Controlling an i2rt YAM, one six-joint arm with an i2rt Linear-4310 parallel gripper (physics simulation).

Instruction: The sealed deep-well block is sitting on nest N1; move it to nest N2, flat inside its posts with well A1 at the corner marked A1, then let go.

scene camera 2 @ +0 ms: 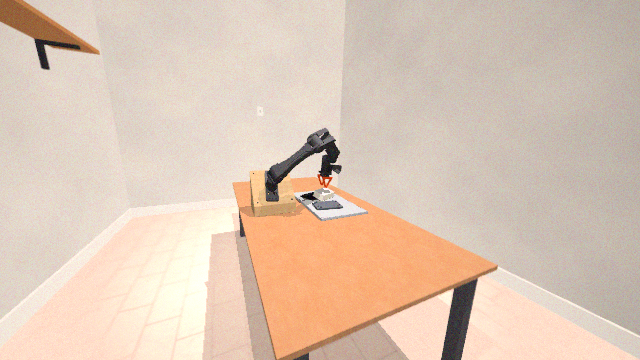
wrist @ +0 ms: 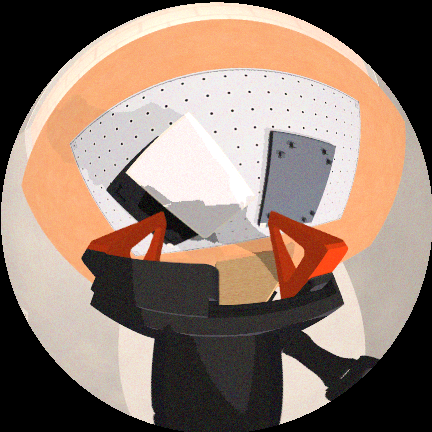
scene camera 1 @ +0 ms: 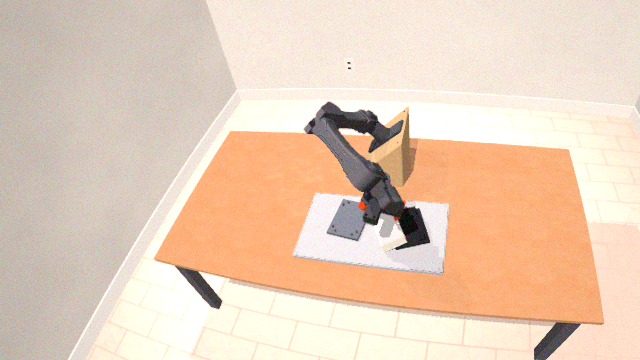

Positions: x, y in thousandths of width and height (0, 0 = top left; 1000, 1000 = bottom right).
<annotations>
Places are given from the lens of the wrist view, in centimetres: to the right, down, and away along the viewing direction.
white block (wrist: 427, 392): -3, -5, 14
dark grey nest plate (wrist: 689, 392): 12, -7, 18
black plate (wrist: 295, 446): -13, -4, 19
white perforated plate (wrist: 550, 251): 2, -13, 14
The marked spots on the dark grey nest plate and the white block are 16 cm apart.
</annotations>
